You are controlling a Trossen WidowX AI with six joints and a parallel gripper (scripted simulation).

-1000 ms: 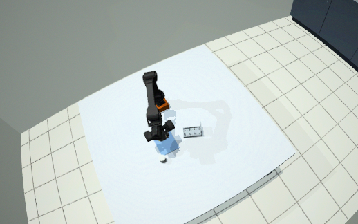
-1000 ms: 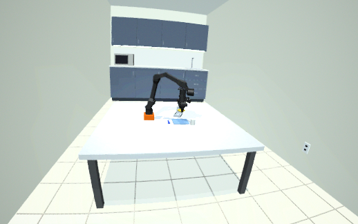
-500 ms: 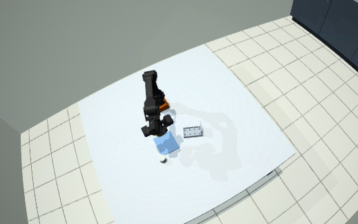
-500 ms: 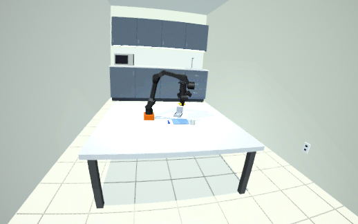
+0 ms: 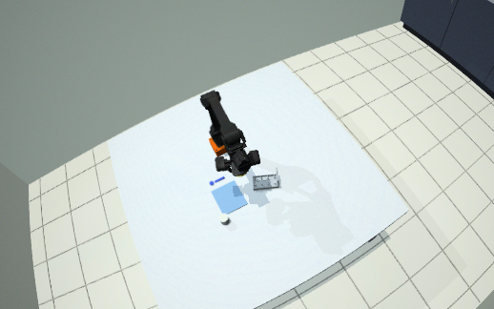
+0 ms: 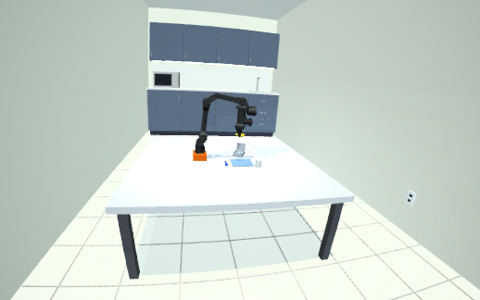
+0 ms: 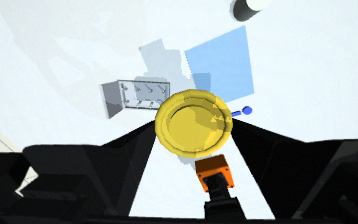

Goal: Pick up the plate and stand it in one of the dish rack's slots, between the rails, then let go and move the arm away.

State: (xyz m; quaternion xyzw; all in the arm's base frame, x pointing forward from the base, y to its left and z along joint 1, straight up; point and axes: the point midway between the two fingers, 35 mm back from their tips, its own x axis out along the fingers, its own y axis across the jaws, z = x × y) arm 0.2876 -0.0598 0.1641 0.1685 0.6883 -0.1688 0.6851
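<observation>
The grey dish rack is 160 mm below my gripper tip, 100 mm to the left of it and 40 mm ahead of it. Round my gripper tip: light blue mat 180 mm below, 90 mm to the right, 10 mm behind; then small white cup 180 mm to the right, 150 mm below, 80 mm ahead; then yellow plate 10 mm above.
</observation>
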